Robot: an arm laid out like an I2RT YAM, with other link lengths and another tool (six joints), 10 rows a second.
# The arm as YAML. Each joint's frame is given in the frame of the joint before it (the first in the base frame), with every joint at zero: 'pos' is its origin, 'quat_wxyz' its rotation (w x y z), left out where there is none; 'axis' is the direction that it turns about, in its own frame. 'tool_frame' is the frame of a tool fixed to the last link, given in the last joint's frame.
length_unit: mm
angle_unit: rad
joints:
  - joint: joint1
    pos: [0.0, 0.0, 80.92]
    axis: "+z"
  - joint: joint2
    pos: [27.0, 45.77, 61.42]
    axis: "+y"
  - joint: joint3
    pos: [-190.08, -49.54, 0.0]
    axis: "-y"
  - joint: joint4
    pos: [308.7, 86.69, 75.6]
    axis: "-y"
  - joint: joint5
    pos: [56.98, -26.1, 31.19]
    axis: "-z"
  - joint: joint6
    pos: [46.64, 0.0, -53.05]
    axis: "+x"
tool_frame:
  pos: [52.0, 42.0, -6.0]
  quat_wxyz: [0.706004, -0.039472, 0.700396, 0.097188]
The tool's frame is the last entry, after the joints.
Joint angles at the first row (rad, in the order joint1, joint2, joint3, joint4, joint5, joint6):
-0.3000, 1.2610, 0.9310, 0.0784, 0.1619, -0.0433
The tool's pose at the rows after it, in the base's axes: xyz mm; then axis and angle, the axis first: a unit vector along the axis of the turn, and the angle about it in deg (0 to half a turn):
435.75 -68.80 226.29 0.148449 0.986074 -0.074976 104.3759
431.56 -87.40 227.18 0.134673 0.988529 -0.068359 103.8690
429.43 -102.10 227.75 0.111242 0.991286 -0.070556 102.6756
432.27 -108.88 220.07 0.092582 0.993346 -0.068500 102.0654
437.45 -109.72 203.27 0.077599 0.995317 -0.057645 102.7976
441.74 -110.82 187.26 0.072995 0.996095 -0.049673 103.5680
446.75 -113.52 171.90 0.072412 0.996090 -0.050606 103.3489
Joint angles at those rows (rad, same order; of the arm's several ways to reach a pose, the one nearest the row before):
-0.3630, 1.2609, 0.9310, 0.0799, 0.0799, -0.0574
-0.4255, 1.2613, 0.9306, 0.0899, -0.0036, -0.0818
-0.4736, 1.2701, 0.9306, 0.1234, -0.0738, -0.1169
-0.4930, 1.3045, 0.9306, 0.1699, -0.1154, -0.1375
-0.4946, 1.3586, 0.9306, 0.2096, -0.1429, -0.1509
-0.4946, 1.4090, 0.9306, 0.2443, -0.1551, -0.1547
-0.4946, 1.4628, 0.9279, 0.3050, -0.1551, -0.1547

